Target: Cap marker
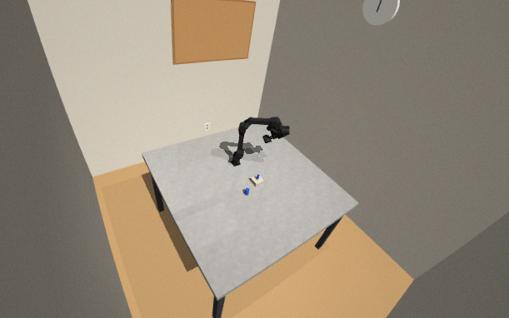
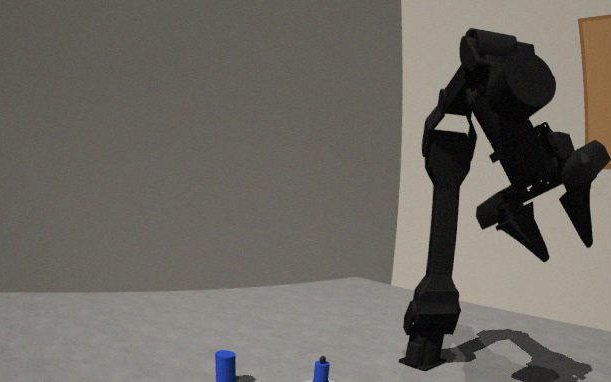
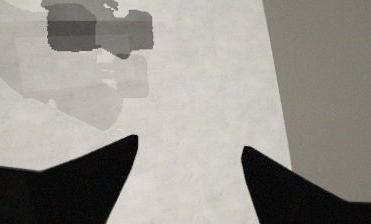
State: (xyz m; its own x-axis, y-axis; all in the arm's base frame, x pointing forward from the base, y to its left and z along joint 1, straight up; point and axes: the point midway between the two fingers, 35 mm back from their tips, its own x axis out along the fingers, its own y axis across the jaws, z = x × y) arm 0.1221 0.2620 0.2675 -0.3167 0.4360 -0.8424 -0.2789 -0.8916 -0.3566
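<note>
Now: gripper tip 38 cm to the left of the blue cap, 21 cm short of it and 21 cm above it.
</note>
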